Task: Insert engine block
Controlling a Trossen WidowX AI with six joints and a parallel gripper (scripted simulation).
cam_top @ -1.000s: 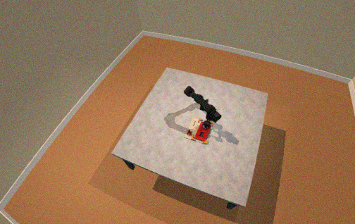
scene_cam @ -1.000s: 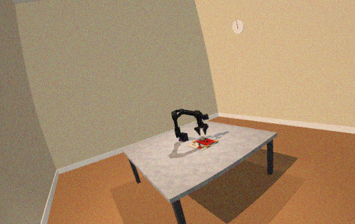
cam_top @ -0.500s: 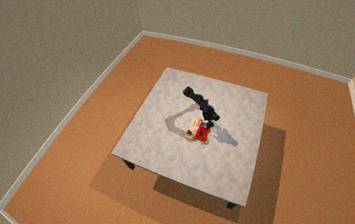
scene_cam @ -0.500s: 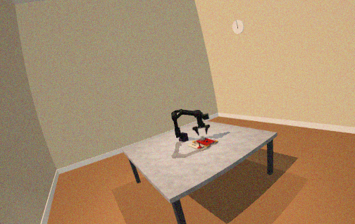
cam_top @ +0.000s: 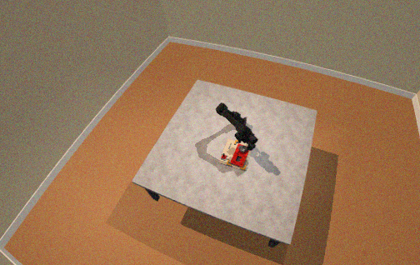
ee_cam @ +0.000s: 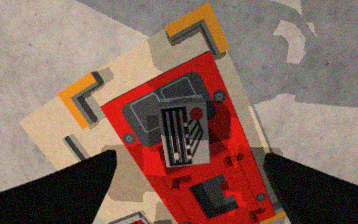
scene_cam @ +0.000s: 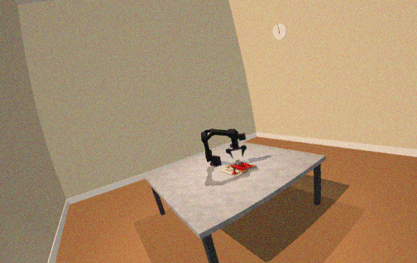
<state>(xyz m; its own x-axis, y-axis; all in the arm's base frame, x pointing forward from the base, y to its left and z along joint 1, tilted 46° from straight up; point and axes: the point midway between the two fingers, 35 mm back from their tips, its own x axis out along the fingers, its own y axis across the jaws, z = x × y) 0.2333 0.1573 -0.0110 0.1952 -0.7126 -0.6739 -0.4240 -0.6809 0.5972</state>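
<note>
Now: gripper tip 5 cm above the grey engine block and 1 cm to the left of it. Round my gripper tip: tan base plate 7 cm below, 5 cm ahead, 3 cm to the right.
</note>
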